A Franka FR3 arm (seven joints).
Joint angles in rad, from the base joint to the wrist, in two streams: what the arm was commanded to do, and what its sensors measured. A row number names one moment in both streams.
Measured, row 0:
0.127 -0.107 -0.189 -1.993 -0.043 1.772 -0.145
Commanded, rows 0 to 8:
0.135 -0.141 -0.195 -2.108 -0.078 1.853 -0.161
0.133 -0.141 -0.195 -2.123 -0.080 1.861 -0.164
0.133 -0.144 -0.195 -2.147 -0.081 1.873 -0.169
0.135 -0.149 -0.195 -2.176 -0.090 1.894 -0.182
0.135 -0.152 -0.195 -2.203 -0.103 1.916 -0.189
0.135 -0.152 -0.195 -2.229 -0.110 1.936 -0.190
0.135 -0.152 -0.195 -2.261 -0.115 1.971 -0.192
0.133 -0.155 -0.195 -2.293 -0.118 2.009 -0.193
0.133 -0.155 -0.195 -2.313 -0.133 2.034 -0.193
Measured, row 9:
0.127 -0.113 -0.190 -2.201 -0.097 1.934 -0.179
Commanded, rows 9 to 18:
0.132 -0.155 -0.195 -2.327 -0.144 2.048 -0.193
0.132 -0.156 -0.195 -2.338 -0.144 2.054 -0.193
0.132 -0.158 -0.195 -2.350 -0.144 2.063 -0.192
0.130 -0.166 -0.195 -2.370 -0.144 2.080 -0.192
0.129 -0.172 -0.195 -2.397 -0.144 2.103 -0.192
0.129 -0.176 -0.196 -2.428 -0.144 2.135 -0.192
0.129 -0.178 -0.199 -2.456 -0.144 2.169 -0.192
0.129 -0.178 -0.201 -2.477 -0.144 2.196 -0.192
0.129 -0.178 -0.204 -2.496 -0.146 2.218 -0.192
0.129 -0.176 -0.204 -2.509 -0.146 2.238 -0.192
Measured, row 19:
0.127 -0.133 -0.195 -2.417 -0.129 2.154 -0.182
